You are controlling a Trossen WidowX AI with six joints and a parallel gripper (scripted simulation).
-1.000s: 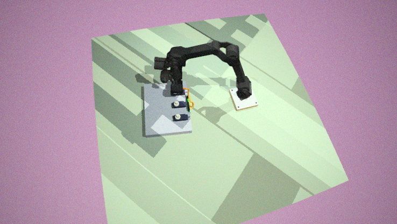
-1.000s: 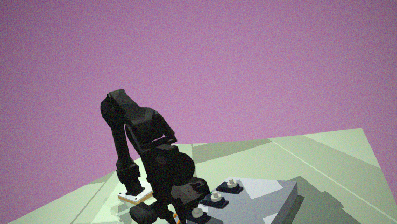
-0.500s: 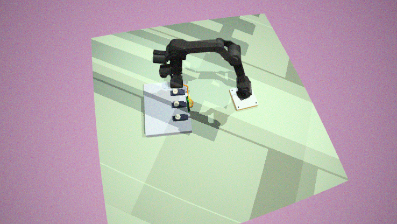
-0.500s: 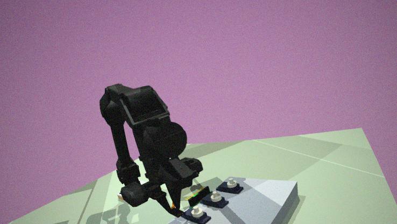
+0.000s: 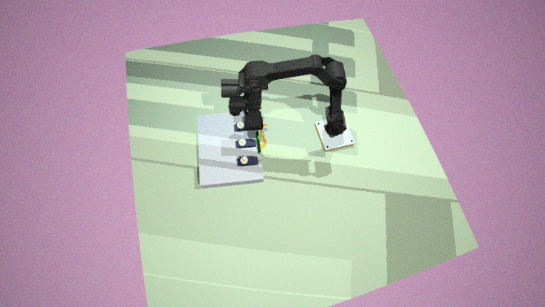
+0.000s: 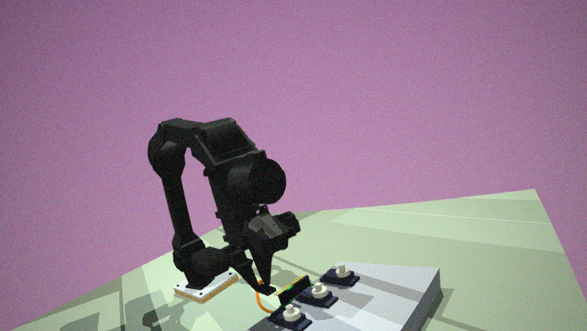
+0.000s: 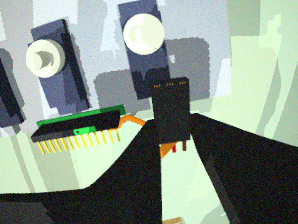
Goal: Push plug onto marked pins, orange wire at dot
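The green band lies 10 mm ahead of my gripper tip, 70 mm to the left of it and 40 mm below it. Also, from my gripper tip: black pin header 10 mm ahead, 80 mm to the left, 60 mm below; grey printed holder 160 mm ahead, 30 mm to the left, 90 mm below.
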